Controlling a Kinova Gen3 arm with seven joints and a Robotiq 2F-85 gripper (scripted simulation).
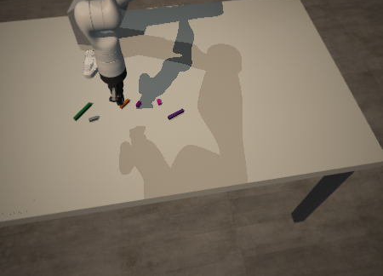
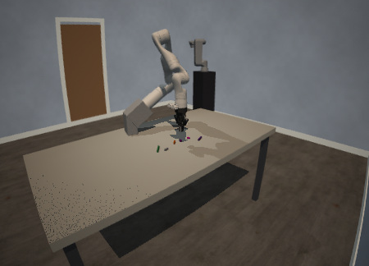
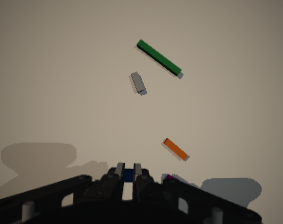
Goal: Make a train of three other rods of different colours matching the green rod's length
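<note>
Right now the orange rod is 70 mm behind my hand, 10 mm to the right of it and 110 mm below it. Round my hand: grey rod (110 mm to the right, 110 mm below); then green rod (30 mm behind, 150 mm to the right, 110 mm below); then blue rod (20 mm below).
</note>
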